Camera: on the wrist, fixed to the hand. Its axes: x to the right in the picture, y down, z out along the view.
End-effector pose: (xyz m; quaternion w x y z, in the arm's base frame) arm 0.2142 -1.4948 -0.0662 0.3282 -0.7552 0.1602 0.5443
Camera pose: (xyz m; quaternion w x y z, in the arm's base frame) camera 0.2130 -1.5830 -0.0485 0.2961 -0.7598 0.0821 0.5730
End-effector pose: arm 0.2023 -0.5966 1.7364 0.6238 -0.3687 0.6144 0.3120
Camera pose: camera 0.1175 -0.6151 1.7604 0.6291 -0.4205 0.5524 0.3497
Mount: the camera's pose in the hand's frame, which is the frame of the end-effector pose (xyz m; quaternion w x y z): -0.0270 0.0597 -0.0617 0.9960 -0.0729 -0.0397 -0.0328
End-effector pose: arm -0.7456 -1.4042 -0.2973 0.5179 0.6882 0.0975 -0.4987
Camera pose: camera -0.6837 -1.3704 -0.2414 0.5535 0.6247 0.1355 -0.5339
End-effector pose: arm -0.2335 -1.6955 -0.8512 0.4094 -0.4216 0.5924 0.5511
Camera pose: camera -0.2832 -1.7536 -0.8036 0.4186 -0.4473 0.5198 0.5954
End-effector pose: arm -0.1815 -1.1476 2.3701 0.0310 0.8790 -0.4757 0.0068
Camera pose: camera -0.2451 -1.1538 2.4334 0.0763 0.8891 -0.4467 -0.0638
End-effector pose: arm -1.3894 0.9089 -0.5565 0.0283 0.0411 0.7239 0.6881
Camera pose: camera -1.3673 0.8479 -0.4941 0.0825 0.0424 0.6711 0.7356
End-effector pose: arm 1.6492 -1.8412 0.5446 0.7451 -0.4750 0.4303 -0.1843
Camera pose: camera 1.5757 -1.8279 0.4945 0.7186 -0.5489 0.3969 -0.1578
